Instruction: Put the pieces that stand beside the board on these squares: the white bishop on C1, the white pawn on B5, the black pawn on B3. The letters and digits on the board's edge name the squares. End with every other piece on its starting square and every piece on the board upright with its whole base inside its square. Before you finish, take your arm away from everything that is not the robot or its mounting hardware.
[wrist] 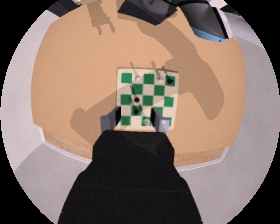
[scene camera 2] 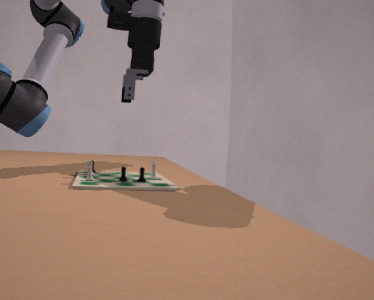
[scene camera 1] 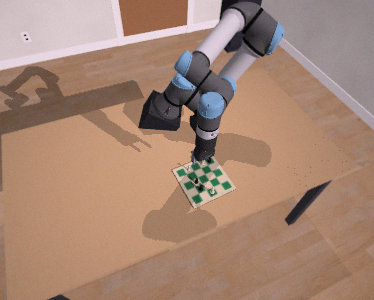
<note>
In view: my gripper [scene camera 2: 127,101] and a green-and-cream chessboard [scene camera 1: 210,175].
The green-and-cream chessboard shows as well in the wrist view [wrist: 163,96] and in scene camera 2 [scene camera 2: 103,180]. My gripper shows as well in the wrist view [wrist: 135,113].
</note>
